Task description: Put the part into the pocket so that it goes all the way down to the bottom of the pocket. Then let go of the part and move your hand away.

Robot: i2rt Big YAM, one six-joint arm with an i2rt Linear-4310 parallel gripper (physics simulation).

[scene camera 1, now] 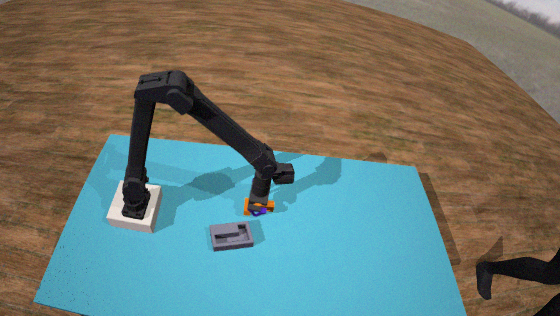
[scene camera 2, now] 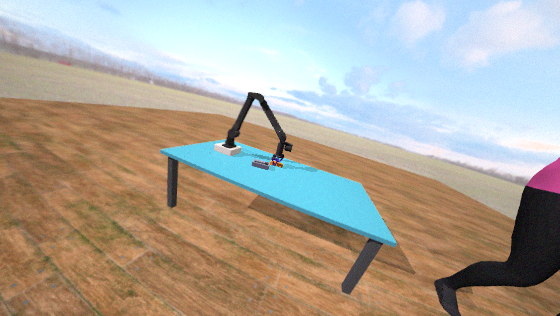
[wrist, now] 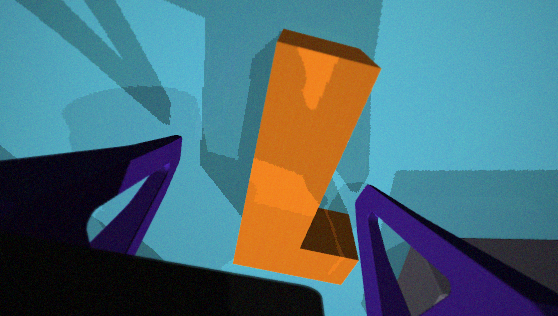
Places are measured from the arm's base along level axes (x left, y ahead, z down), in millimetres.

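Pixels of known places: gripper, fingertip midpoint: (scene camera 1: 256, 205) (scene camera 2: 276, 164) (wrist: 276, 171); arm's base, link origin: (scene camera 1: 136, 204) (scene camera 2: 229, 146).
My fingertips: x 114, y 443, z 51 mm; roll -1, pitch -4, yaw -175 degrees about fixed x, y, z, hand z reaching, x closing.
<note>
For each thing: its middle in the pictures, then the offset to it from my fingertips. Level surfaces: height alone.
- orange L-shaped part, body centre: (wrist: 317, 180) (scene camera 1: 258, 208) (scene camera 2: 276, 164) dx -19, dy +7, dz -9 mm
- grey block with the pocket, body centre: (scene camera 1: 231, 236) (scene camera 2: 261, 164) dx -156, dy -84, dz -12 mm
- blue table, surface height: dz +6 mm
An orange L-shaped part (scene camera 1: 247, 207) (scene camera 2: 280, 164) (wrist: 292, 130) lies on the table, its long bar running up the wrist view and its short foot near the bottom, toward the right finger. My gripper (scene camera 1: 258, 212) (scene camera 2: 277, 159) (wrist: 276, 171) is open, low over the part. In the wrist view the purple fingertips stand on either side of the bar, the right tip nearer to it and close to the foot. The grey block with the pocket (scene camera 1: 232, 246) (scene camera 2: 260, 165) (wrist: 505, 260) sits beside the part, partly hidden behind the right finger in the wrist view. The pocket's recess shows from above in scene camera 1.
The arm stands on a white base block (scene camera 1: 132, 226) (scene camera 2: 227, 151) on the blue table (scene camera 1: 350, 250) (scene camera 2: 320, 195). Part of a person (scene camera 1: 522, 265) (scene camera 2: 530, 235) shows beyond the table's right end. Arm shadows fall across the table around the part.
</note>
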